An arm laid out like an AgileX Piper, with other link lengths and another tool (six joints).
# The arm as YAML. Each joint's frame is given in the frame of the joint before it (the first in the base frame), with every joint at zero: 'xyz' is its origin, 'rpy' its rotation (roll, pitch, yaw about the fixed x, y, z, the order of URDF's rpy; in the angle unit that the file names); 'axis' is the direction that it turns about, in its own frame. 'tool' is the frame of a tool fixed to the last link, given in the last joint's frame.
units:
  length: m
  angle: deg
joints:
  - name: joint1
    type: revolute
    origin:
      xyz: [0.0, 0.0, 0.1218]
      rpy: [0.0, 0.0, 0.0]
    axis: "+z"
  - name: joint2
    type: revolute
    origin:
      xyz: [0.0, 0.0, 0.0]
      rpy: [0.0, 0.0, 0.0]
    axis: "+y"
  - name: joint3
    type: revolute
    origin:
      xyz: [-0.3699, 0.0, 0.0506]
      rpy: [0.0, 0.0, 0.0]
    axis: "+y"
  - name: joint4
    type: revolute
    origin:
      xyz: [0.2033, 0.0, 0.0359]
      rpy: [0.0, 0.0, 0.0]
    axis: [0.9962, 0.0, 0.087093]
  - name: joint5
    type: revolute
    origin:
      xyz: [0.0, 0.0, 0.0]
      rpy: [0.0, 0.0, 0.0]
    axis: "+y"
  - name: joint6
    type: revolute
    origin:
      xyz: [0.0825, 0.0, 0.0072]
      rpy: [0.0, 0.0, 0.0]
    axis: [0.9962, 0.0, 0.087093]
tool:
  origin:
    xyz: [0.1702, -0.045, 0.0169]
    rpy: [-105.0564, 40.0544, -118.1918]
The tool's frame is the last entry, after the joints.
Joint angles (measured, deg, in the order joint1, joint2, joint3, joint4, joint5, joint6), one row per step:
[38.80 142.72 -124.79 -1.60 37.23 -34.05]
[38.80 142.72 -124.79 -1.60 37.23 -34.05]
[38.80 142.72 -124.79 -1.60 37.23 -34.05]
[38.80 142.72 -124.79 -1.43 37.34 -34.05]
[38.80 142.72 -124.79 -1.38 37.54 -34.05]
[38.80 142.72 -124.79 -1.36 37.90 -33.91]
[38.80 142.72 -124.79 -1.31 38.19 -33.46]
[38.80 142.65 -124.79 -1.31 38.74 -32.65]
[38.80 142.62 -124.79 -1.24 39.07 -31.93]
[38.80 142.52 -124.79 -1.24 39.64 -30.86]
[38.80 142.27 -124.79 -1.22 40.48 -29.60]
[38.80 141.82 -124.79 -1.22 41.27 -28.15]
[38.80 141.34 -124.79 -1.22 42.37 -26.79]
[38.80 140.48 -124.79 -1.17 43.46 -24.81]
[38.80 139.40 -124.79 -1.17 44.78 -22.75]
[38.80 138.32 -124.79 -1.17 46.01 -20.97]
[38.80 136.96 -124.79 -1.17 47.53 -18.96]
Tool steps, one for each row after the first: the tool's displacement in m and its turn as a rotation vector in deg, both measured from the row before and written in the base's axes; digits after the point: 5 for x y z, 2 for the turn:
[0.00000 0.00000 0.00000 0.00 0.00 0.00]
[0.00000 0.00000 0.00000 0.00 0.00 0.00]
[-0.00052 0.00006 -0.00047 0.06 0.19 -0.04]
[-0.00055 -0.00032 -0.00067 -0.09 0.19 -0.02]
[-0.00090 -0.00079 -0.00121 -0.14 0.35 -0.12]
[-0.00081 -0.00081 -0.00112 0.08 0.43 -0.37]
[-0.00138 -0.00166 -0.00117 0.10 0.68 -0.64]
[-0.00099 -0.00104 -0.00098 0.22 0.55 -0.59]
[-0.00149 -0.00188 -0.00093 0.22 0.76 -0.86]
[-0.00220 -0.00250 0.00002 0.25 0.93 -1.02]
[-0.00205 -0.00251 0.00256 0.47 0.79 -1.18]
[-0.00288 -0.00313 0.00205 0.25 0.97 -1.12]
[-0.00305 -0.00336 0.00638 0.81 0.91 -1.63]
[-0.00370 -0.00404 0.00831 0.80 0.91 -1.70]
[-0.00359 -0.00376 0.00861 0.73 0.74 -1.47]
[-0.00465 -0.00467 0.01091 0.82 0.83 -1.67]

